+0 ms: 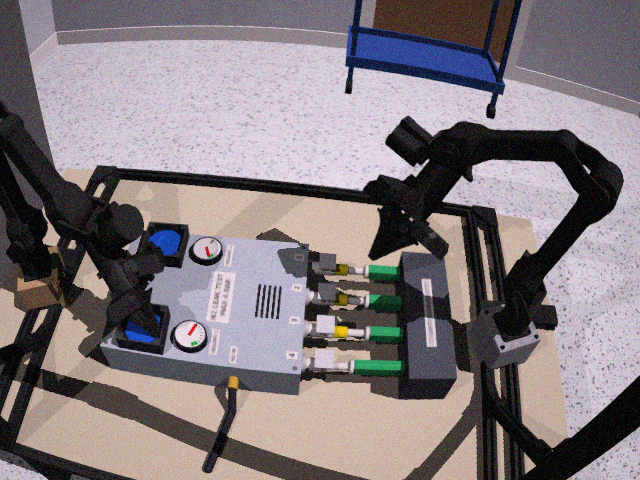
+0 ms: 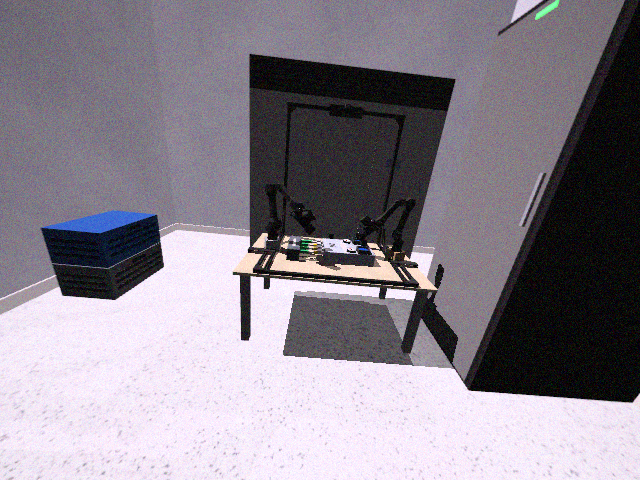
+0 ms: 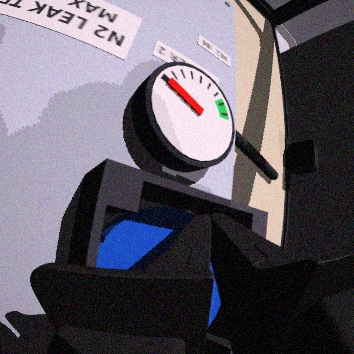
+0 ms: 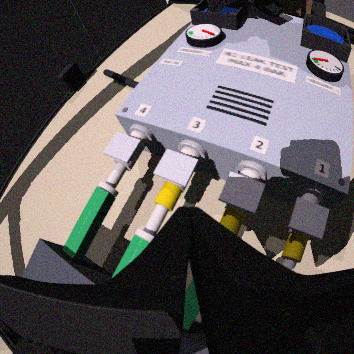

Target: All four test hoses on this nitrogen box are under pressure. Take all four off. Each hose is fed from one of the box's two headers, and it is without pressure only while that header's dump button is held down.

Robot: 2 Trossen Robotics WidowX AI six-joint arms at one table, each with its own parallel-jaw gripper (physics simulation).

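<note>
The grey box has four hoses in line with its ports: hose 1, hose 2, hose 3 and hose 4. My left gripper is shut and empty, its tips inside the header 2 button housing, on the blue button. The header 2 gauge reads far from green; the header 1 gauge reads at green. My right gripper is shut and empty, above the hoses near hose 1.
The header 1 button stands untouched. A dark block stands at the hoses' green ends. A black inlet hose leaves the box's front side. Black rails frame the work area. A wooden block lies at the far left.
</note>
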